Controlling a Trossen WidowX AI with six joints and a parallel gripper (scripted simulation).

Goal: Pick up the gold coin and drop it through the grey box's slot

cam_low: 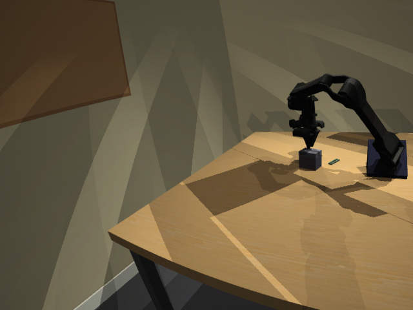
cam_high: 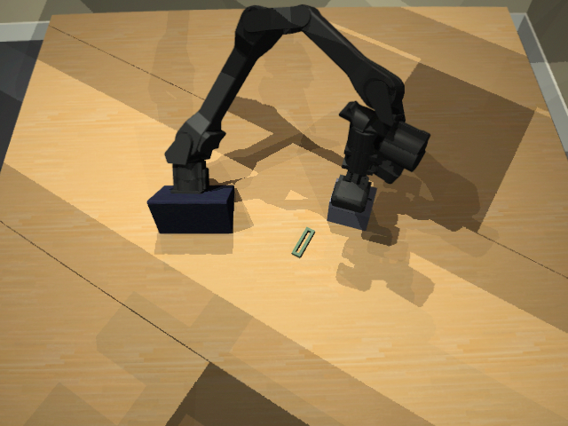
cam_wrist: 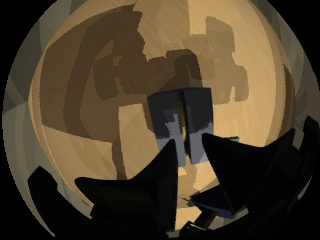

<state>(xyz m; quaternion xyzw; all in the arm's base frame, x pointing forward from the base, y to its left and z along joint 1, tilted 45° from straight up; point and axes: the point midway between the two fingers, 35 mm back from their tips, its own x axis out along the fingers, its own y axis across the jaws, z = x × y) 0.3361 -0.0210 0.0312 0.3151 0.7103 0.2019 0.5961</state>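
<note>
The thin gold coin lies 50 mm below my gripper tip.
</note>
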